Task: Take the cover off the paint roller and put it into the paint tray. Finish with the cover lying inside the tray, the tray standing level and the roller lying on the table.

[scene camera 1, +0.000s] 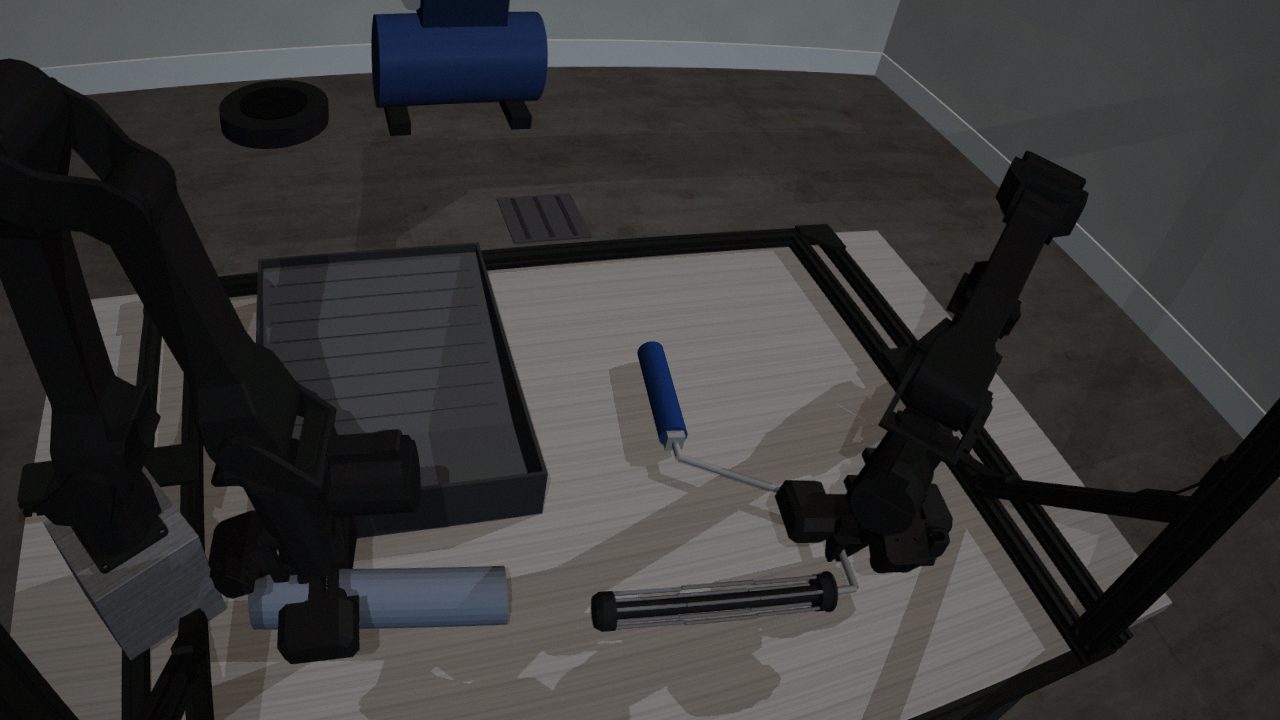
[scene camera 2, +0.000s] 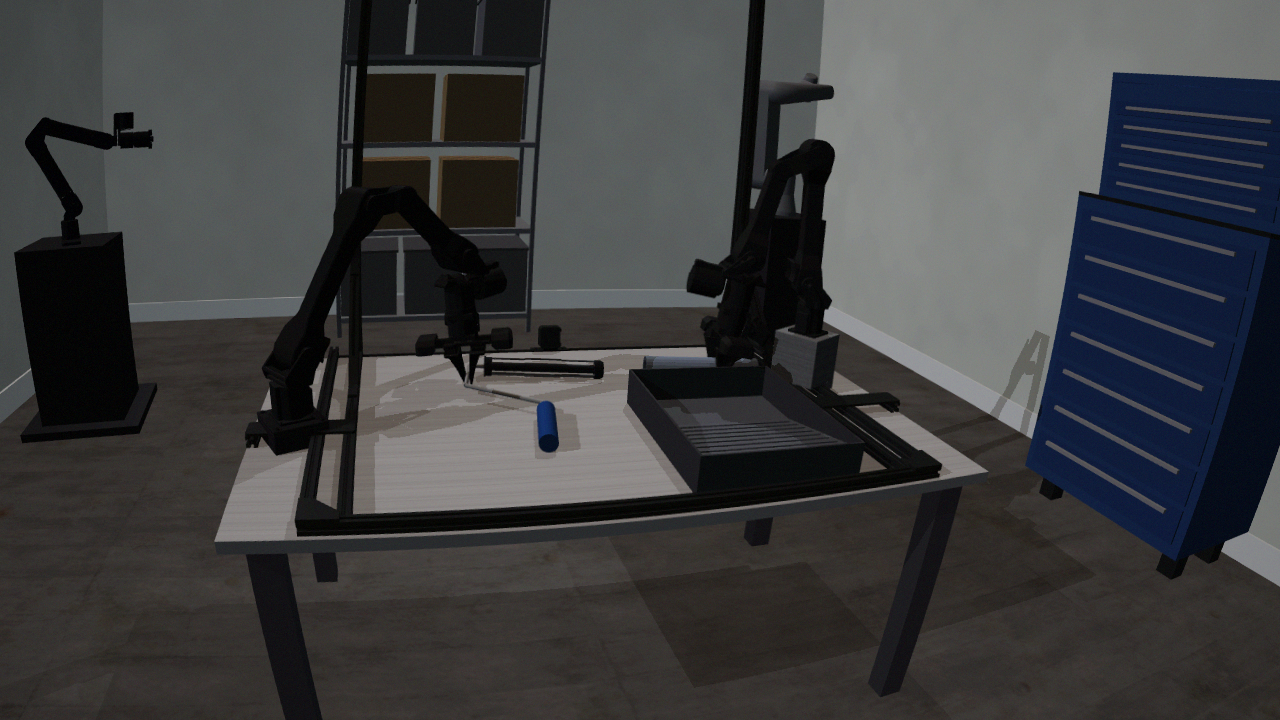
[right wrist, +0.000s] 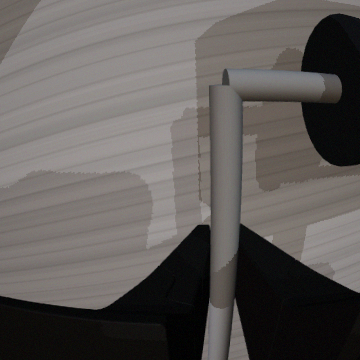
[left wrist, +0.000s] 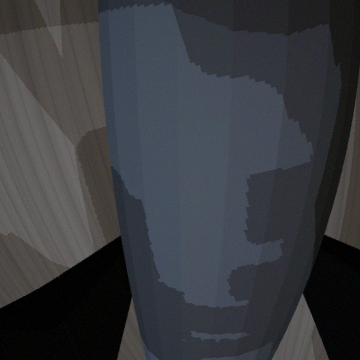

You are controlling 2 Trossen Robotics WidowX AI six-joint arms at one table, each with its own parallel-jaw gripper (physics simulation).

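Frame: origin at the left arm's base, x ahead, y left, z up, level; metres.
Where they show: left gripper, fingertip midpoint: (scene camera 1: 346, 605) (left wrist: 214, 244); right gripper, fingertip midpoint: (scene camera 1: 831, 558) (right wrist: 218, 235); left arm's base, link origin: (scene camera 1: 119, 528) (scene camera 2: 808, 332); right arm's base, link origin: (scene camera 2: 291, 416).
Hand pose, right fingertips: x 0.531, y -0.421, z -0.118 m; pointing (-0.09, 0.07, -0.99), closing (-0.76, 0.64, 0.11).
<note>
Things, the pixels of their top centre, and the offset from my right fingertips. "*": a spot on its surface instead.
- pale blue cover, top centre: (scene camera 1: 377, 582) (scene camera 2: 702, 357) 0.054 m up, 0.373 m back, 0.273 m left
- roller's bare black wire cage, surface spot: (scene camera 1: 716, 602) (scene camera 2: 546, 358) * 0.036 m up, 0.156 m back, 0.053 m left
- roller's thin metal rod, surface spot: (right wrist: 225, 165) * 0.024 m up, 0.019 m back, 0.027 m right
- dark paint tray, top centre: (scene camera 1: 383, 354) (scene camera 2: 739, 403) 0.064 m up, 0.194 m back, 0.487 m left
The pale blue cover (scene camera 1: 429, 597) (scene camera 2: 680, 361) (left wrist: 210, 150) is off the roller. It lies level in front of the tray in scene camera 1. My left gripper (scene camera 1: 322, 592) (left wrist: 214, 244) is shut around it; its height above the table is hard to judge. The roller's bare black wire cage (scene camera 1: 716, 602) (scene camera 2: 543, 367) is to the right of the cover in scene camera 1, with a gap between them. Its blue handle (scene camera 1: 662, 389) (scene camera 2: 546, 426) points toward the back there. My right gripper (scene camera 1: 841, 544) (scene camera 2: 467, 380) (right wrist: 218, 235) is shut on the roller's thin metal rod (right wrist: 225, 165) near the cage.
The dark paint tray (scene camera 1: 465, 503) (scene camera 2: 778, 465) stands level behind the cover in scene camera 1, with a ribbed floor and upright walls. Black frame rails (scene camera 1: 644, 248) (scene camera 2: 537, 516) edge the table. A grey block (scene camera 1: 134, 591) (scene camera 2: 805, 358) carries the left arm.
</note>
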